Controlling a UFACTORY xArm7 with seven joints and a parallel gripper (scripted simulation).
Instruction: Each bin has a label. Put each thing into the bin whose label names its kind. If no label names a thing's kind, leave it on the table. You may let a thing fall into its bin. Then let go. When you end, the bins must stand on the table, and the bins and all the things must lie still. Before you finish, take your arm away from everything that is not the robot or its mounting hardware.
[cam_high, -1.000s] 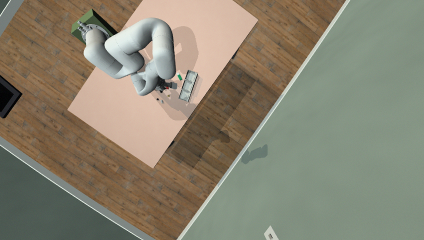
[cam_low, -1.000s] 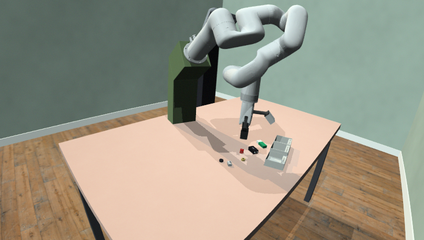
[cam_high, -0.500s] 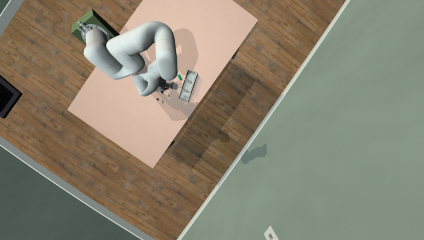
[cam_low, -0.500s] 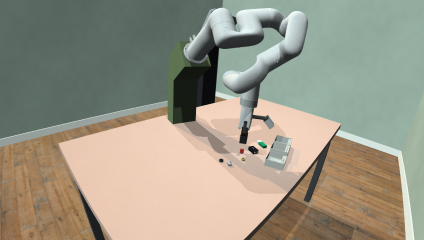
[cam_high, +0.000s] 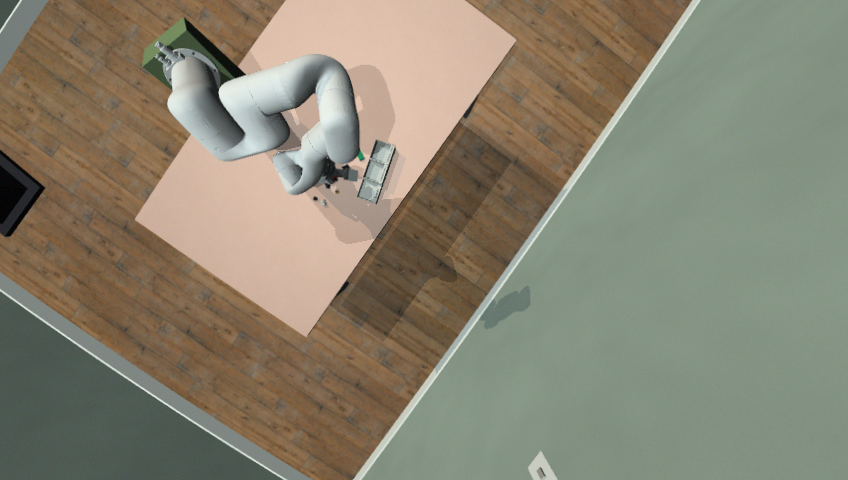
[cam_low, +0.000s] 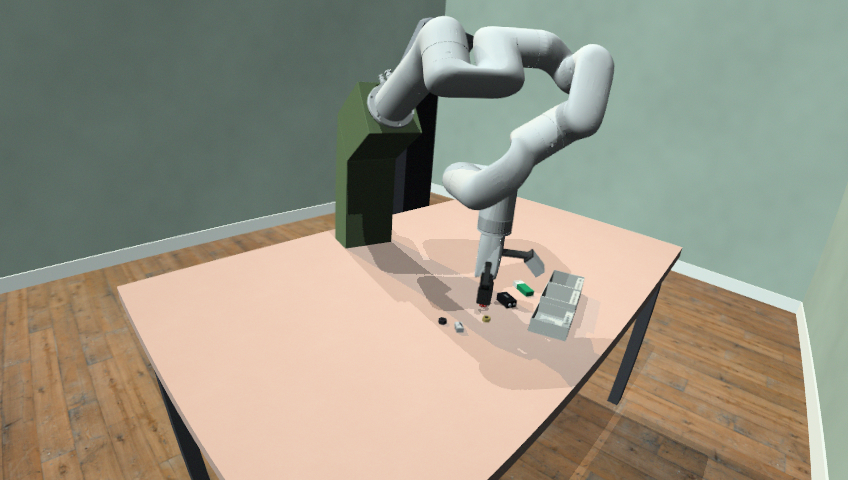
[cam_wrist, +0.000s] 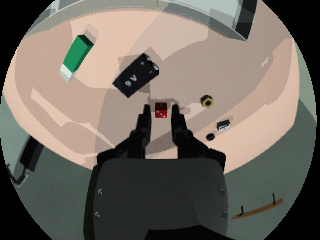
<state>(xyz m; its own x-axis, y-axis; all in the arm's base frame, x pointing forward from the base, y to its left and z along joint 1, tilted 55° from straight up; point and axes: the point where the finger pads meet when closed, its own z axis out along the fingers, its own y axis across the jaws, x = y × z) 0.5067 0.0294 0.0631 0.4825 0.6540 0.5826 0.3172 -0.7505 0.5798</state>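
The red die lies 3 cm below my hand. Round my hand: black block: 4 cm ahead, 5 cm to the left, 2 cm below; yellow ring: 5 cm ahead, 5 cm to the right, 3 cm below; grey piece: 3 cm ahead, 12 cm to the right, 3 cm below.
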